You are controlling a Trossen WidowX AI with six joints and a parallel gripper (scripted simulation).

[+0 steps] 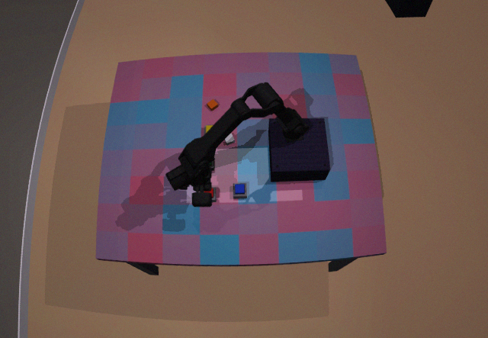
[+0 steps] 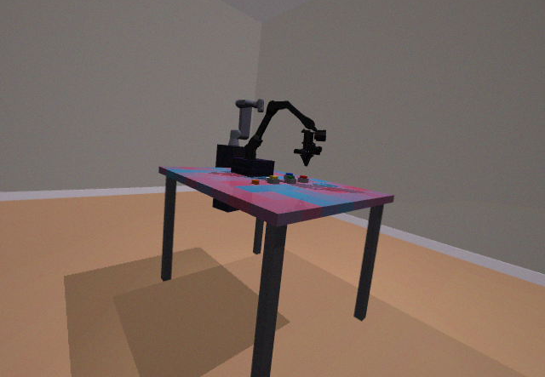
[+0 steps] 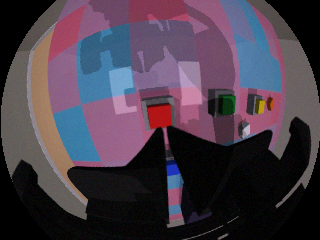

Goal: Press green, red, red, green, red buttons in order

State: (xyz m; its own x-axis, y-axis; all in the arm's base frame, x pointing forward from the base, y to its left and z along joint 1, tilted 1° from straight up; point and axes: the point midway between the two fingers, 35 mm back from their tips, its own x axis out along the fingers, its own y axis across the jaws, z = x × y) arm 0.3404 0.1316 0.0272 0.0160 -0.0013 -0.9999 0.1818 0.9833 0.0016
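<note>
Right now my gripper tip is 7 cm above the red button and 1 cm past it. The rest, counted from my gripper tip: blue button: 12 cm behind, 7 cm below, 1 cm to the left; green button: 12 cm to the right, 7 cm below, 2 cm behind; white block: 20 cm to the right, 12 cm behind, 9 cm below.
</note>
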